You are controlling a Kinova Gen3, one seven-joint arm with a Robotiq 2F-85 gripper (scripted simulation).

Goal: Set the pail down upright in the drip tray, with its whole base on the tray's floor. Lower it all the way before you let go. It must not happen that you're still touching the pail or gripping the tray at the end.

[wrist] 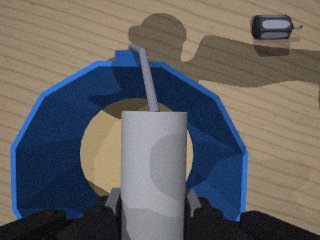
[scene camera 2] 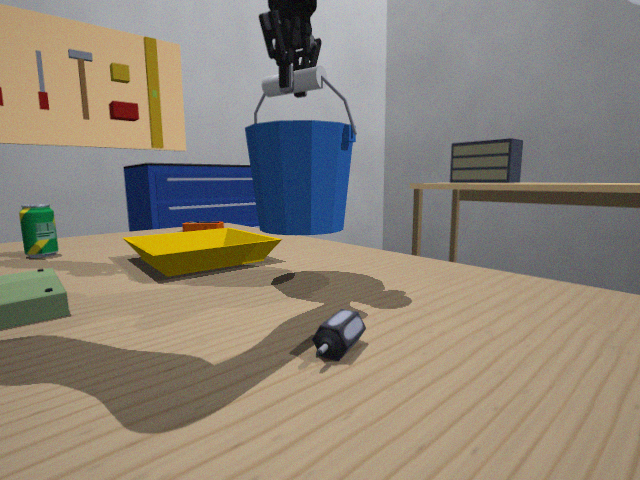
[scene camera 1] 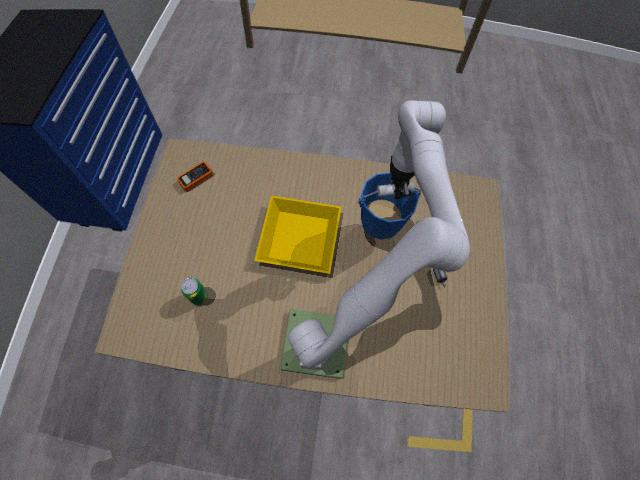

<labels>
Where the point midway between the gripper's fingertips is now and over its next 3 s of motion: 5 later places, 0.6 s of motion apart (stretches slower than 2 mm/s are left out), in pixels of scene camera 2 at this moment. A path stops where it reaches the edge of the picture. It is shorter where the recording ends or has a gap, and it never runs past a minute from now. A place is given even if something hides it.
The gripper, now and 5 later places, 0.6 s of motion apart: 293, 94; 290, 95; 282, 97; 267, 100; 248, 103; 229, 106
</labels>
